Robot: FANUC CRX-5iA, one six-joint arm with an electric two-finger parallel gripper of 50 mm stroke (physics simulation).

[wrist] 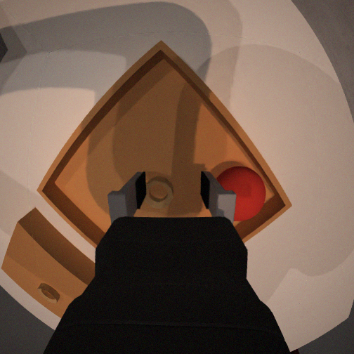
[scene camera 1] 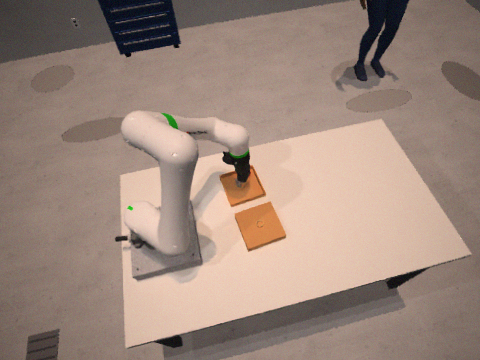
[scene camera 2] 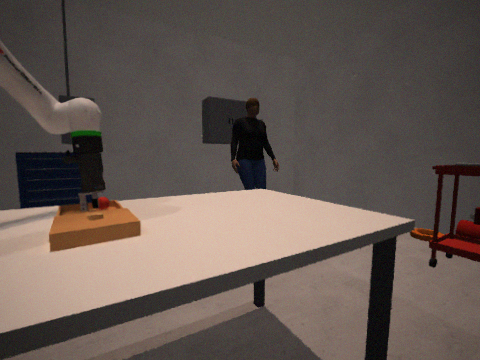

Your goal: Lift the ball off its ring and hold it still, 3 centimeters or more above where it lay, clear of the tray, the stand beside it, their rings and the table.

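Frame: origin at the arm's base, x back, y left, z down, level; metres.
Seen in the pictures: gripper, fingertip midpoint: (scene camera 1: 241,182) (scene camera 2: 90,209).
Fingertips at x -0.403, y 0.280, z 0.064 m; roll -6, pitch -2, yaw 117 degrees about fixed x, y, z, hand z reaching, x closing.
Offsets run from my fingertips to a thing's middle. Level surfaces: height alone.
The red ball {dx -0.031, dy +0.050, dz -0.012 m} (scene camera 2: 103,202) (wrist: 245,193) lies in the orange tray {dx -0.004, dy -0.019, dz +0.001 m} (scene camera 1: 253,191) (wrist: 145,100), near its right corner in the wrist view and off the ring. It does not show in scene camera 1. The tray's small ring (wrist: 160,178) is bare and shows between the fingers in the wrist view. My gripper (scene camera 1: 241,184) (scene camera 2: 89,201) (wrist: 172,182) is open and empty, low over the tray. The ball is outside the gap, just beyond the right finger in the wrist view; whether they touch I cannot tell.
The orange stand (scene camera 1: 260,240) (scene camera 2: 95,232) (wrist: 25,257) is beside the tray, with an empty ring on top. Both are on the white table {dz +0.015 m} (scene camera 1: 350,200) (scene camera 2: 225,235). The tray's raised walls surround the ball and fingertips. A person (scene camera 2: 252,145) stands beyond the table.
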